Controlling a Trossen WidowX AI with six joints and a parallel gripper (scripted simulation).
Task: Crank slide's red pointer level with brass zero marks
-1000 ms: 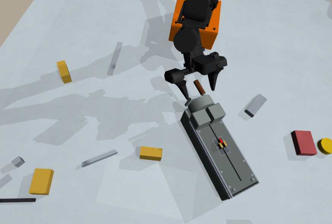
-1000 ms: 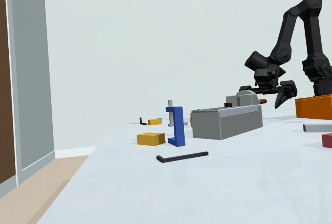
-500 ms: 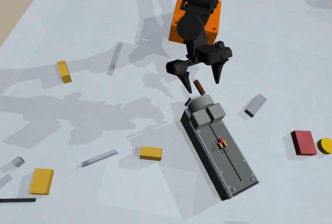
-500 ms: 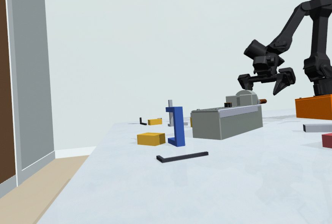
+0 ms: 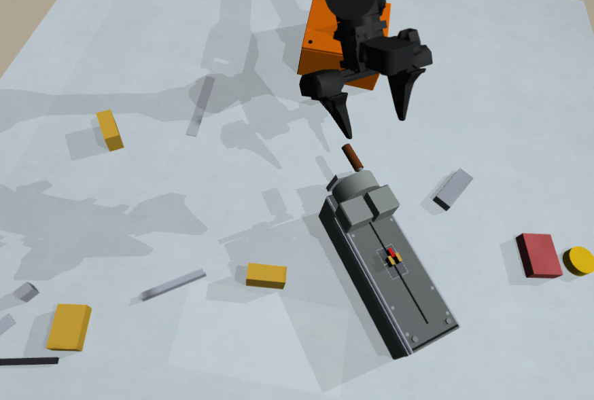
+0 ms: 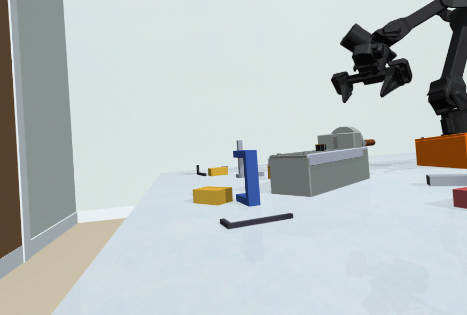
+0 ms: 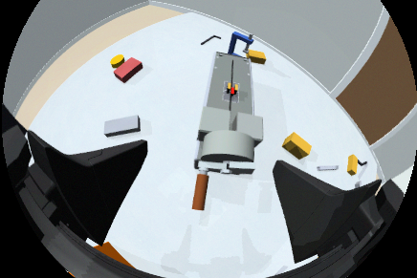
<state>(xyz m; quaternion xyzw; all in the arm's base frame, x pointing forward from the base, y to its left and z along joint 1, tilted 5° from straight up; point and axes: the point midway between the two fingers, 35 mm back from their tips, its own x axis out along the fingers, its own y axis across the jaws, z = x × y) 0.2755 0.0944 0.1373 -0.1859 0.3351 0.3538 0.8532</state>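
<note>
My gripper tip is 11 cm above the brown handle, 1 cm to the left of it and 1 cm past it. Round my gripper tip: red pointer (13 cm ahead, 11 cm below, 9 cm to the left); grey block (19 cm to the left, 18 cm below, 8 cm behind); blue clamp (30 cm ahead, 24 cm to the left, 14 cm below).
</note>
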